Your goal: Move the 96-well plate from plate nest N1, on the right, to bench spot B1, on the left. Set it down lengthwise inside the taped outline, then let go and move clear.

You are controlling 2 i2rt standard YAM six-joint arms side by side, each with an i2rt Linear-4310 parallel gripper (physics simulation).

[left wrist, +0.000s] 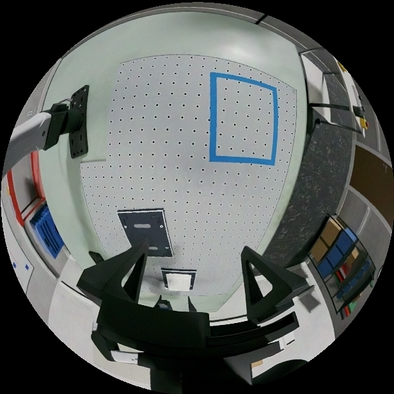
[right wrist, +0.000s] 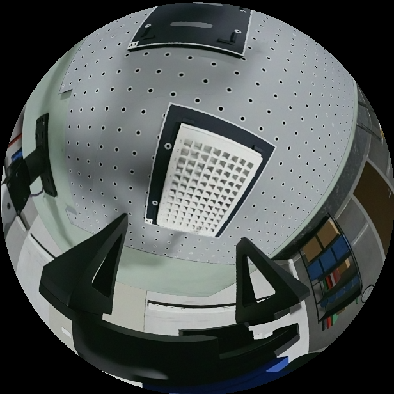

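The white 96-well plate (left wrist: pixel 179 281) (right wrist: pixel 210 182) sits in the dark plate nest N1 (left wrist: pixel 164 273) (right wrist: pixel 161 165). The blue taped outline of bench spot B1 (left wrist: pixel 213 120) shows in the left wrist view, with bare perforated board inside it. My left gripper (left wrist: pixel 196 248) is open and empty above the board. My right gripper (right wrist: pixel 187 233) is open and empty, above the board near the plate; its fingers stand apart and do not touch the plate. Small dark fingertips of the right gripper also show beyond the nest in the left wrist view.
A second dark nest (left wrist: pixel 145 232) (right wrist: pixel 192 37) with slots lies on the perforated board (left wrist: pixel 165 110) (right wrist: pixel 110 120) between B1 and N1. A black arm mount (left wrist: pixel 79 122) (right wrist: pixel 46 155) stands at the table edge. A shelf rack with boxes is beyond the table.
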